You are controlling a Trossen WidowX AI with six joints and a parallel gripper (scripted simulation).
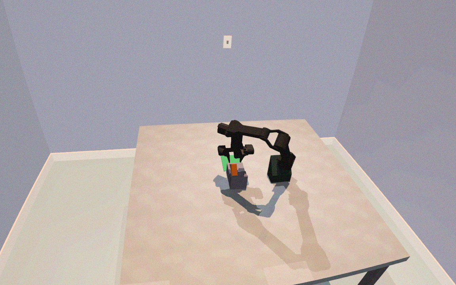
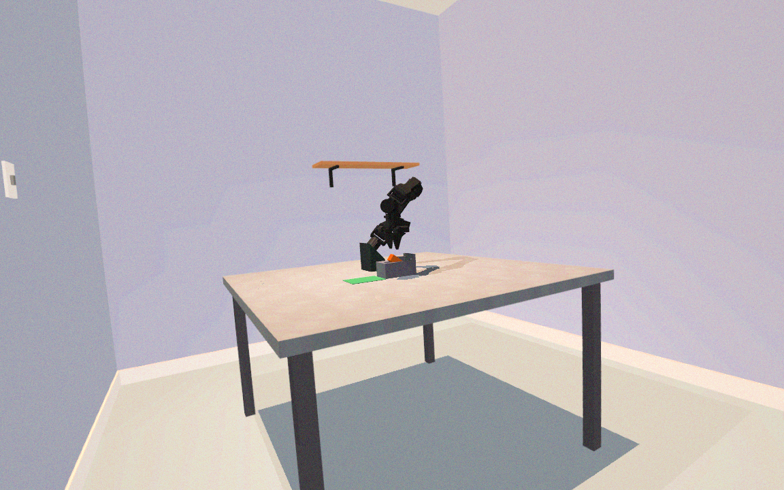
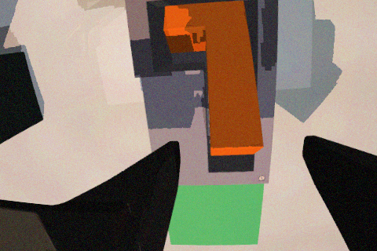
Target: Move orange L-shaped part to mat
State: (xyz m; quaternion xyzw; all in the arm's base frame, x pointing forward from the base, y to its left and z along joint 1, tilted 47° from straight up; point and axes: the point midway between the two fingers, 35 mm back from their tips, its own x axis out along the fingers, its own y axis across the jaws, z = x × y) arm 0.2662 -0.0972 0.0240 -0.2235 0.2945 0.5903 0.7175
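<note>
The orange L-shaped part is 8 cm below my gripper tip, 4 cm to the left of it and 1 cm behind it. Also, from my gripper tip: green mat (14 cm to the right, 13 cm below, 4 cm behind).
</note>
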